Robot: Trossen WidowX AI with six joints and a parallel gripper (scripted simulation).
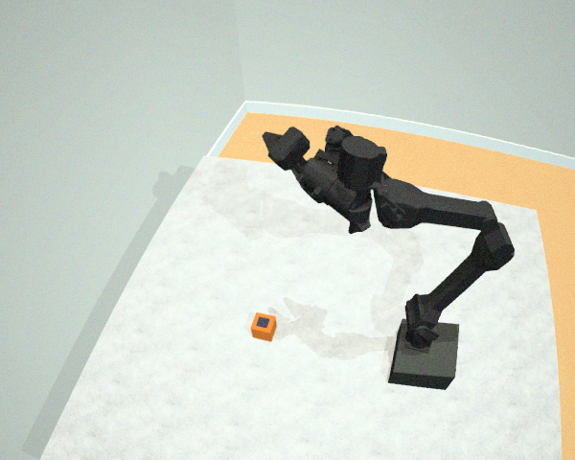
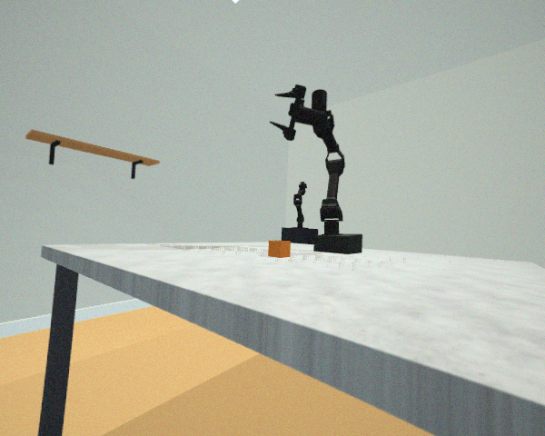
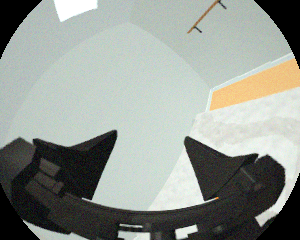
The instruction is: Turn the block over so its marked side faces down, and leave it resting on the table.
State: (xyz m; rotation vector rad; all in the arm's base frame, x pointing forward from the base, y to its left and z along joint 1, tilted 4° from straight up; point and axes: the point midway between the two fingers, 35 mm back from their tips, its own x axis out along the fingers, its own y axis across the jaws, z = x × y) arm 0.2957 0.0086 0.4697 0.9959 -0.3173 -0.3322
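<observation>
My gripper tip is 2 cm short of the orange block, 10 cm to the right of it and 48 cm above it.
</observation>
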